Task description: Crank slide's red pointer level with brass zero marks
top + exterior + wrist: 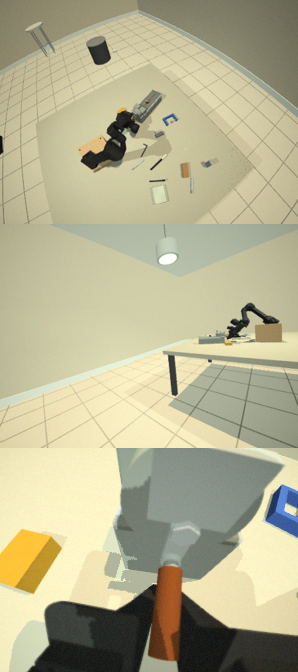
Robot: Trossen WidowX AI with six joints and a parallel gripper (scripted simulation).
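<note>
Now: gripper tip 30 mm below the brown crank handle and 20 mm past it. Also, from my gripper tip: red pointer (160 mm ahead, 50 mm above, 40 mm to the left); then grey clamp (180 mm to the right, 80 mm ahead, 30 mm below); then orange block (150 mm to the left, 20 mm below, 20 mm behind).
</note>
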